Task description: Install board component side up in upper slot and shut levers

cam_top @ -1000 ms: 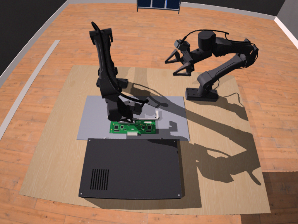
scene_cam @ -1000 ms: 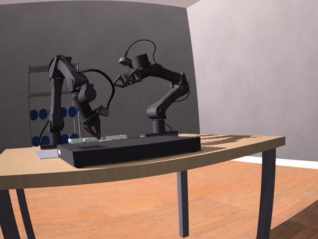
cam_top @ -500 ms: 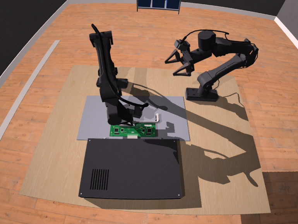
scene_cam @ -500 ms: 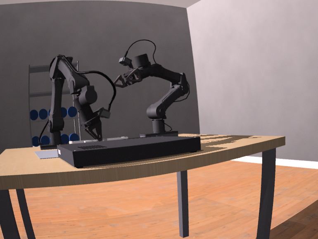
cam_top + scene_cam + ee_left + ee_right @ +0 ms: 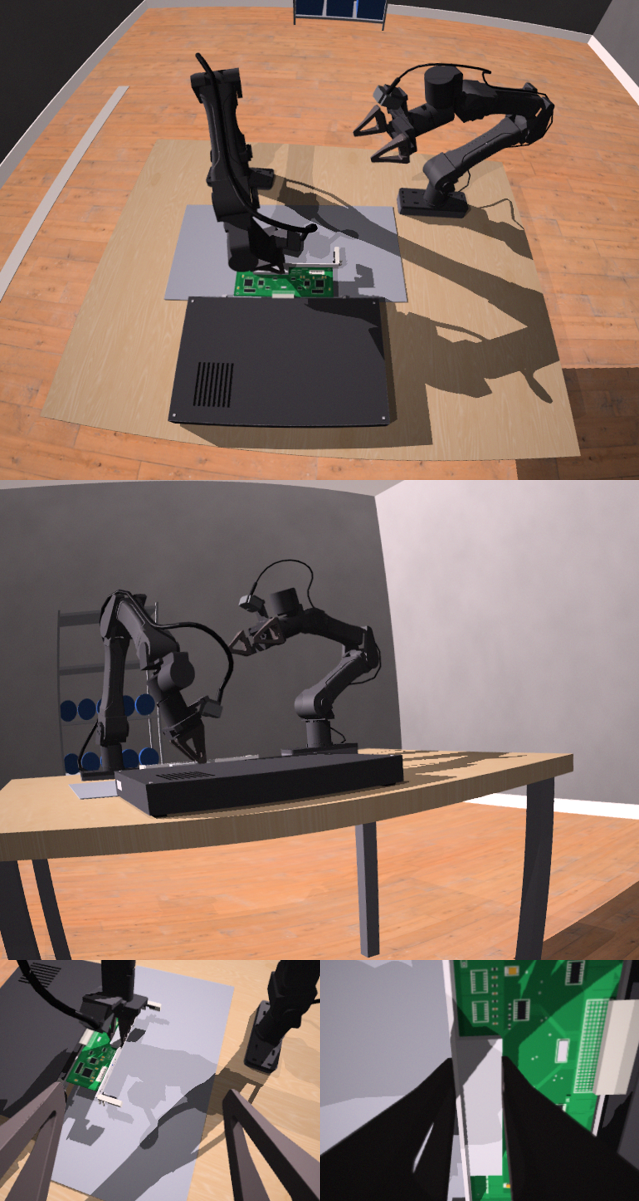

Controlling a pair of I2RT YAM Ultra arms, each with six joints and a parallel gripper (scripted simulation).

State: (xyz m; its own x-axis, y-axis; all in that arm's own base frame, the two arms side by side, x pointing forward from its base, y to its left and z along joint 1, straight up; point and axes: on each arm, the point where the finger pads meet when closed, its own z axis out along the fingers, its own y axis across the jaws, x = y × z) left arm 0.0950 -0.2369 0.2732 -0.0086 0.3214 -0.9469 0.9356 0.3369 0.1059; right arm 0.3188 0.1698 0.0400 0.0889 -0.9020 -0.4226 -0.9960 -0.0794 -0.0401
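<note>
The grey mat is 80 mm behind my right hand, 60 mm below it and 10 mm to the right of it. The rest, counted from my right hand: black enclosure: 190 mm ahead, 40 mm to the left, 20 mm below; then green board: 10 mm below, 10 mm behind.
</note>
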